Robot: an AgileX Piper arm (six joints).
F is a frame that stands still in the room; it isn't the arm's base.
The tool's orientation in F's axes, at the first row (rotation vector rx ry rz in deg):
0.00, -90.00, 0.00
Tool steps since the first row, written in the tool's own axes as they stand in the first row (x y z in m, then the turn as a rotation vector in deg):
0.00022, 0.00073, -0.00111, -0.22, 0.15, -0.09
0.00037, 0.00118, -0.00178, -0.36, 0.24, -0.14
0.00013, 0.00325, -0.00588, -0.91, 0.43, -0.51
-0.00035, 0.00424, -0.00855, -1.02, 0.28, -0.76
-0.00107, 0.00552, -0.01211, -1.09, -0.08, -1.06
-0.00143, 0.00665, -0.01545, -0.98, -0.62, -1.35
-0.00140, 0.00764, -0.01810, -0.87, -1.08, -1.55
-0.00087, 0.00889, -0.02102, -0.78, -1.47, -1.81
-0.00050, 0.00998, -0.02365, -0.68, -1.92, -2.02
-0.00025, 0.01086, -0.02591, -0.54, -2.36, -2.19
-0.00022, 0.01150, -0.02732, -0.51, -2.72, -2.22
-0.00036, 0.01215, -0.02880, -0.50, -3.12, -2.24
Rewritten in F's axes. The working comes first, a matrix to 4 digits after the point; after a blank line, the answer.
The tool's axes in the first row as the columns of a matrix, in F's axes (used below as rounded here):
0.0000, 0.0000, -1.0000
0.0000, 1.0000, 0.0000
1.0000, 0.0000, 0.0000

0.00111, 0.00073, 0.00022, 0.09, 0.15, -0.22
0.00178, 0.00118, 0.00037, 0.14, 0.24, -0.36
0.00588, 0.00325, 0.00013, 0.51, 0.43, -0.91
0.00855, 0.00424, -0.00035, 0.76, 0.28, -1.02
0.01211, 0.00552, -0.00107, 1.06, -0.08, -1.09
0.01545, 0.00665, -0.00143, 1.35, -0.62, -0.98
0.01810, 0.00764, -0.00140, 1.55, -1.08, -0.87
0.02102, 0.00889, -0.00087, 1.81, -1.47, -0.78
0.02365, 0.00998, -0.00050, 2.02, -1.92, -0.68
0.02591, 0.01086, -0.00025, 2.19, -2.36, -0.54
0.02732, 0.01150, -0.00022, 2.22, -2.72, -0.51
0.02880, 0.01215, -0.00036, 2.24, -3.12, -0.50

